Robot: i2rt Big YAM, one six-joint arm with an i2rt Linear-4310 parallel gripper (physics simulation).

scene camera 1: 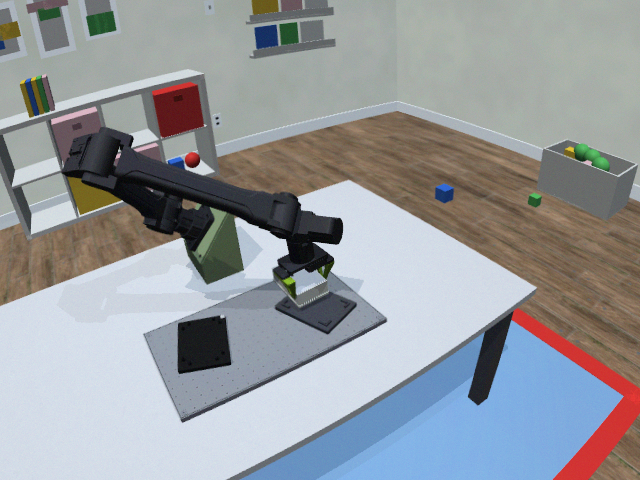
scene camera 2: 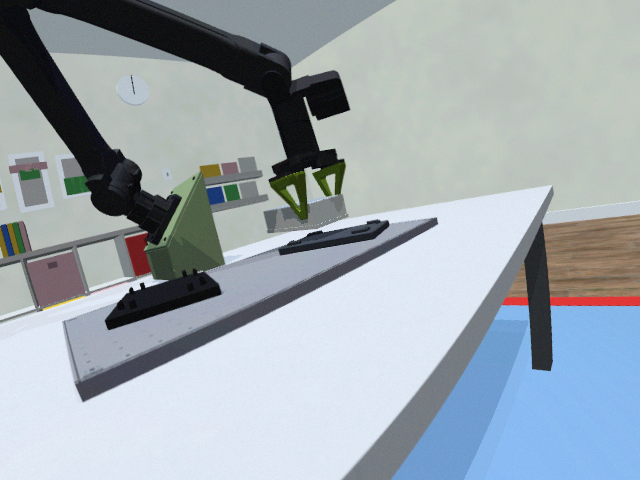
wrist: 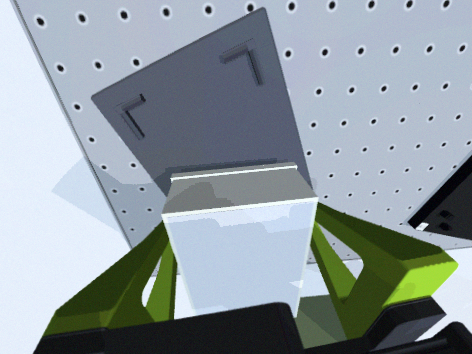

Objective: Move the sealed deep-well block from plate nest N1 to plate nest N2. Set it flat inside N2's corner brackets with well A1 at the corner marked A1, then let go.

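Where they show: gripper, between the fingertips: (scene camera 1: 308, 289) (scene camera 2: 321, 212) (wrist: 238, 210); arm's base, origin of its link: (scene camera 1: 200, 227) (scene camera 2: 165, 220).
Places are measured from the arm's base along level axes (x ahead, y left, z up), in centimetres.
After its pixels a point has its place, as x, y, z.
My gripper (scene camera 1: 308, 285) {33.0, 18.1, -6.5} (scene camera 2: 318, 207) {33.0, 18.1, -6.5} (wrist: 238, 210) {33.0, 18.1, -6.5}, with green fingers, is shut on the pale, grey-sided deep-well block (scene camera 1: 312, 296) {35.2, 18.0, -7.0} (scene camera 2: 284, 219) {28.7, 13.3, -6.1} (wrist: 242, 260) {31.1, 17.8, -4.1}. The block hangs a little above the dark grey nest plate (scene camera 1: 330, 313) {39.3, 20.6, -10.4} (scene camera 2: 336, 240) {39.3, 14.6, -10.8} (wrist: 200, 100) {39.2, 20.8, -10.4}, towards its rear left in scene camera 1, with a gap below it. Two L-shaped corner brackets show in the wrist view beyond the block. A black nest plate (scene camera 1: 204, 343) {34.7, -9.7, -10.4} (scene camera 2: 165, 304) {41.7, -11.5, -10.8} (wrist: 455, 200) {31.2, -4.7, -10.4} with small corner posts lies farther left; a white mark (scene camera 1: 222, 316) {27.5, -3.1, -10.4} (wrist: 422, 226) {27.5, -3.1, -10.4} sits at one corner. The nest labels and well A1 cannot be made out.
Both nests lie on a grey perforated board (scene camera 1: 268, 351) {42.8, 3.2, -11.6} (scene camera 2: 258, 279) {42.1, -0.8, -11.6} (wrist: 380, 70) {41.8, 8.2, -11.6} on the white table (scene camera 1: 413, 258) {28.0, 53.2, -12.9} (scene camera 2: 310, 372) {62.2, -9.1, -12.9}. The green wedge-shaped arm mount (scene camera 1: 222, 253) {8.6, 3.3, -4.9} (scene camera 2: 196, 242) {8.6, 3.3, -6.5} (wrist: 320, 320) {8.6, 3.3, -9.2} stands behind the board.
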